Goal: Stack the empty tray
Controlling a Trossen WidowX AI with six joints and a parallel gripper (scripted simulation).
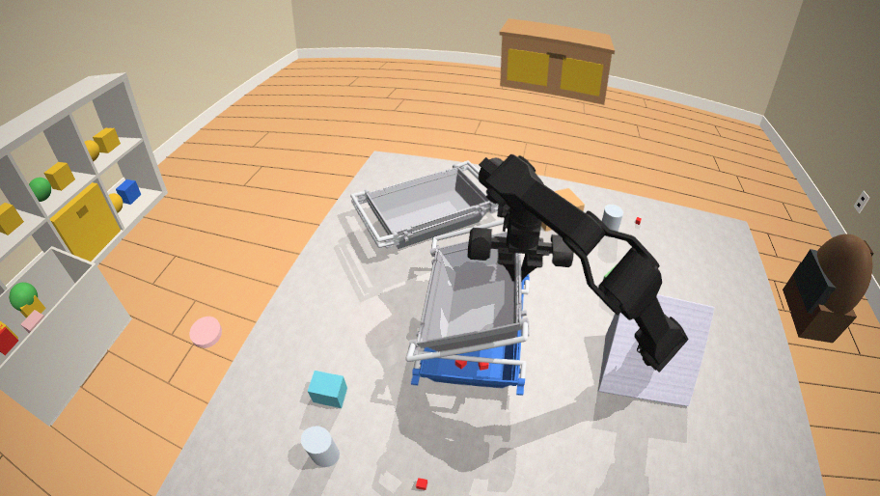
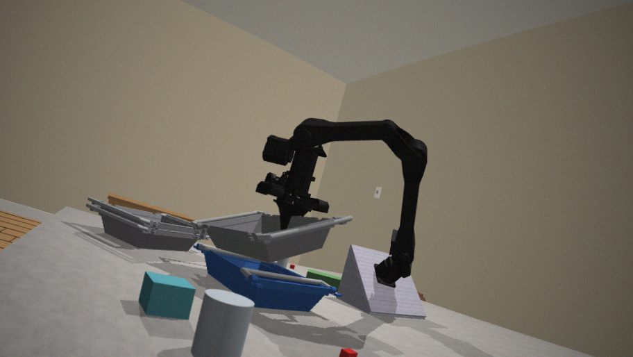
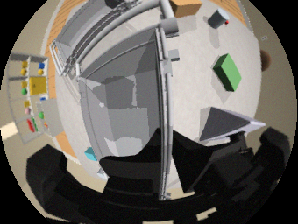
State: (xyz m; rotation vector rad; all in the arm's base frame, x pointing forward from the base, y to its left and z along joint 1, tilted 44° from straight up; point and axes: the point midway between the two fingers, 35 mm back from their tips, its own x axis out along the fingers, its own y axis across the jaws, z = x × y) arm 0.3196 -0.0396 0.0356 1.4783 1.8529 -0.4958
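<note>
My gripper tip is 7 cm short of the grey plastic tray, 5 cm to the right of it and 1 cm below it. The rest, counted from my gripper tip: orange box 1 cm behind, 40 cm to the right, 11 cm below; then teal cube 25 cm ahead, 31 cm to the left, 12 cm below.
</note>
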